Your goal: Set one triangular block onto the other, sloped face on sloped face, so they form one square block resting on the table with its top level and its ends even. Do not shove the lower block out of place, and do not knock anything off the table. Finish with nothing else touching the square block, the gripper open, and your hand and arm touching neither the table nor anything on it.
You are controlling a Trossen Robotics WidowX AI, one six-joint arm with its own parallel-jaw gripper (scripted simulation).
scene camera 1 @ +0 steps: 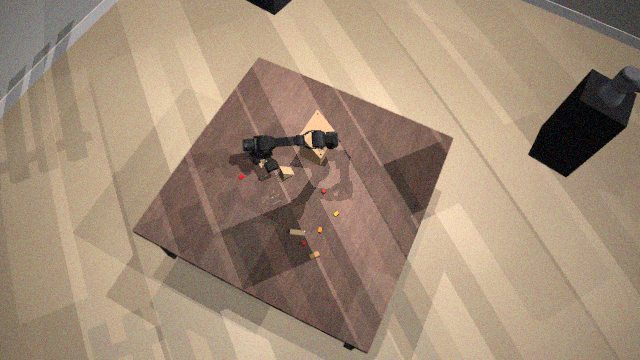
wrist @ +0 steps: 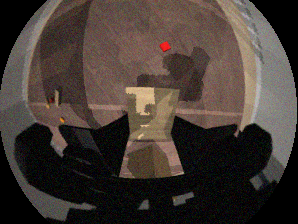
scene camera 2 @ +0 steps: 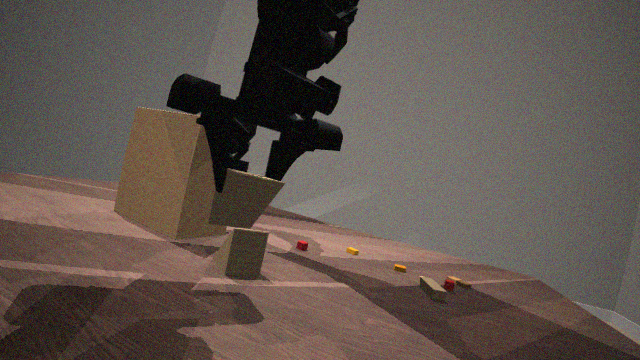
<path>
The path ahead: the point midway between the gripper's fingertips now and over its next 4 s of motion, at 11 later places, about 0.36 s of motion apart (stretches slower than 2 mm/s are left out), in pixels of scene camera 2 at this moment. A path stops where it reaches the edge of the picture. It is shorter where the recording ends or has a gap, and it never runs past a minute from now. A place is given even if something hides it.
My gripper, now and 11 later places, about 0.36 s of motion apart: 242, 196; 248, 171; 249, 158; 248, 153; 245, 164; 242, 194; 240, 208; 238, 220; 239, 222; 239, 226; 238, 230; 238, 235
</path>
